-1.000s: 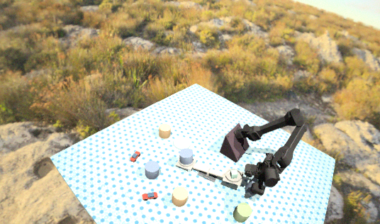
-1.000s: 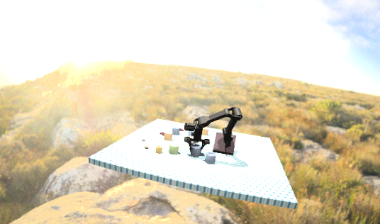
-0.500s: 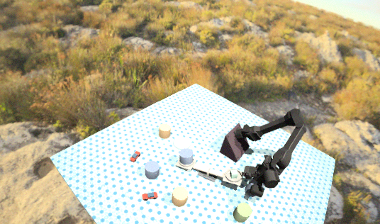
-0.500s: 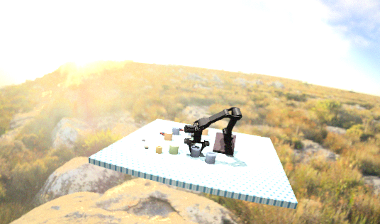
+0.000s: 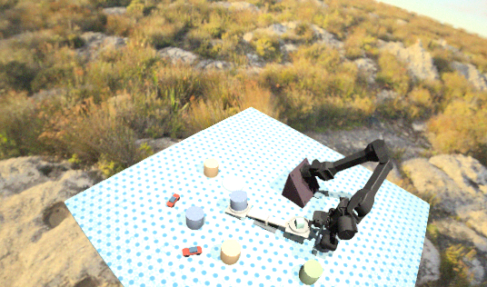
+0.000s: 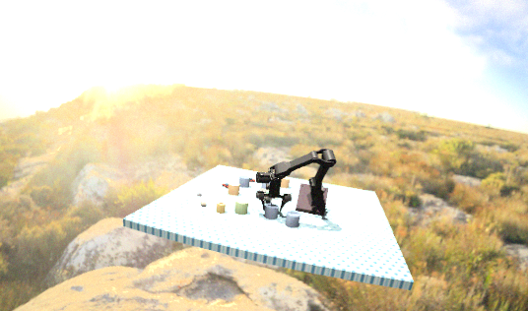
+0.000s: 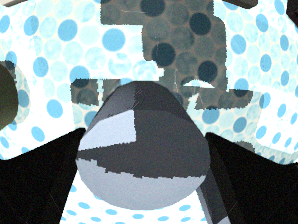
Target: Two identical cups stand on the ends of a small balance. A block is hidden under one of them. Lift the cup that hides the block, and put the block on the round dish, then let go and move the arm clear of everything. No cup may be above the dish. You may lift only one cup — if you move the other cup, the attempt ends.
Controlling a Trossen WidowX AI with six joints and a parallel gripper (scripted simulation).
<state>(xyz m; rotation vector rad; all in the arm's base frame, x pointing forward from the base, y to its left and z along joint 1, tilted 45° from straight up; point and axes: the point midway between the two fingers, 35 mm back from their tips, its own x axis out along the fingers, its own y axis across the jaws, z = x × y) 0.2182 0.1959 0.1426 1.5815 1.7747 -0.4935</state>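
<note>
My gripper tip is now 4 cm short of the green block, 11 cm to the left of it and 5 cm below it. The rest, counted from my gripper tip: grey cup (11 cm ahead, 38 cm to the right, 3 cm above); pale round dish (48 cm to the right, 3 cm below); balance beam (8 cm ahead, 23 cm to the right, 1 cm above).
</note>
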